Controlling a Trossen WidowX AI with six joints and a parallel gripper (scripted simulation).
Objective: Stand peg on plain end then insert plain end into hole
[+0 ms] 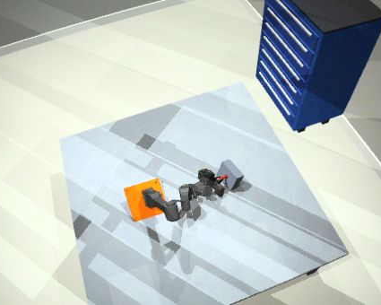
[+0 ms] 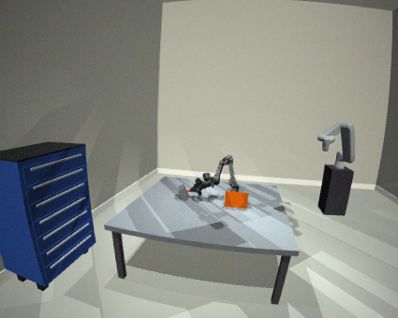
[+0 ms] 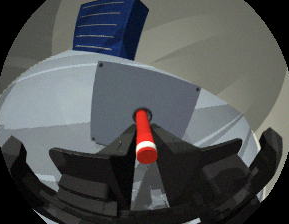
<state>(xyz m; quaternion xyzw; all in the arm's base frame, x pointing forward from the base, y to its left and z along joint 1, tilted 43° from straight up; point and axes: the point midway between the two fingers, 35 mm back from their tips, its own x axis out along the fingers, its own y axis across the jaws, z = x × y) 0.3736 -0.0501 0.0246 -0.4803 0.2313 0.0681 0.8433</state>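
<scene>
Right now the panel is 5 cm ahead of my gripper tip, 2 cm below it and 1 cm to the left of it. Round my gripper tip: peg (1 cm behind, 1 cm above).
</scene>
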